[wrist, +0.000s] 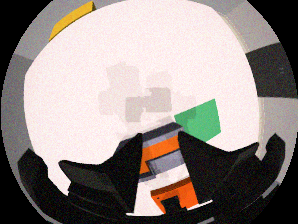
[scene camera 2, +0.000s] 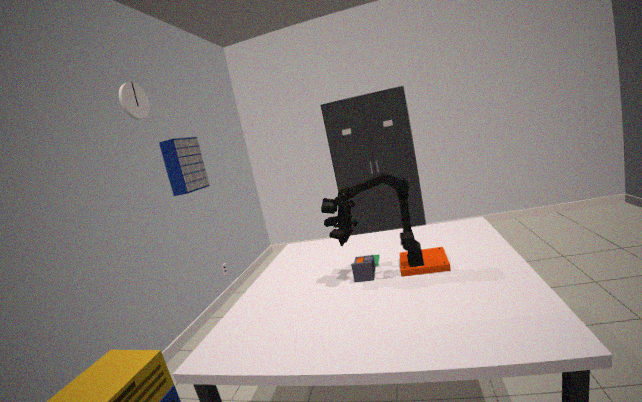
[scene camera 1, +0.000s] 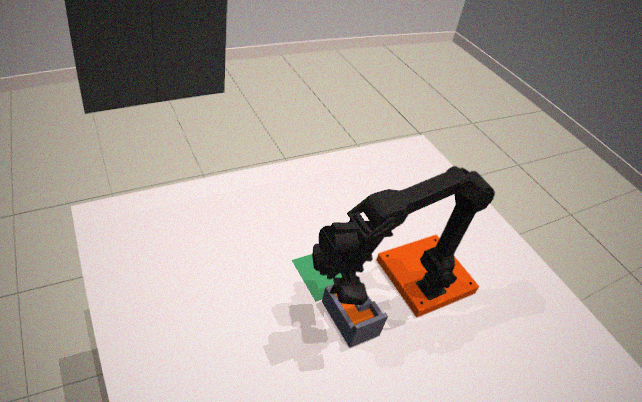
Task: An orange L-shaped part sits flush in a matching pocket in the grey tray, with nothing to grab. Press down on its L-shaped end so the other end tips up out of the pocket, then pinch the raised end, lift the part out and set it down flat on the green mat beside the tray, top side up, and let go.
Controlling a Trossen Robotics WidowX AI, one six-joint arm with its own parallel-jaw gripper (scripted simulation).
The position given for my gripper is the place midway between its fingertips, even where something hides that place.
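Observation:
I can see my gripper in scene camera 1 (scene camera 1: 330,285), and the wrist view shows my gripper too (wrist: 160,136). There is also a green mat (scene camera 1: 316,283), and I find the green mat in the wrist view as well (wrist: 202,121).

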